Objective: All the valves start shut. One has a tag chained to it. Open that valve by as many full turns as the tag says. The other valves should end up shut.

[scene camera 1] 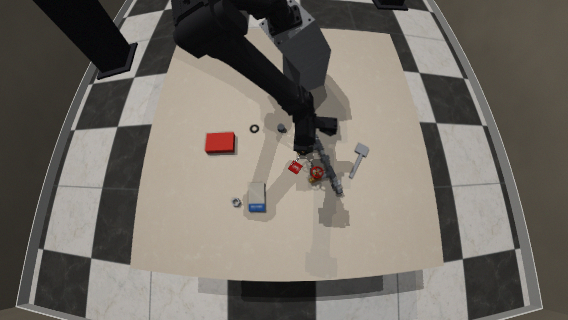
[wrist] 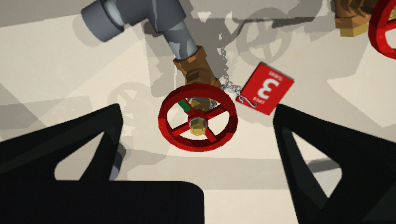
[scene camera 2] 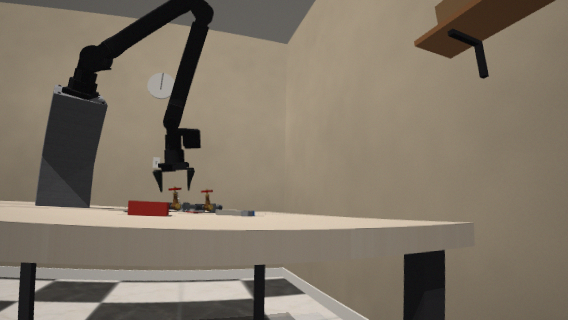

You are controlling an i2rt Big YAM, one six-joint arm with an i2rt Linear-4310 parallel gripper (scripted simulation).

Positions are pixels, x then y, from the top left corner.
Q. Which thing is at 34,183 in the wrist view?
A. The gripper.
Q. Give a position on a red handwheel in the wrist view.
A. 179,95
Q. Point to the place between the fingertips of the gripper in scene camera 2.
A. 175,191
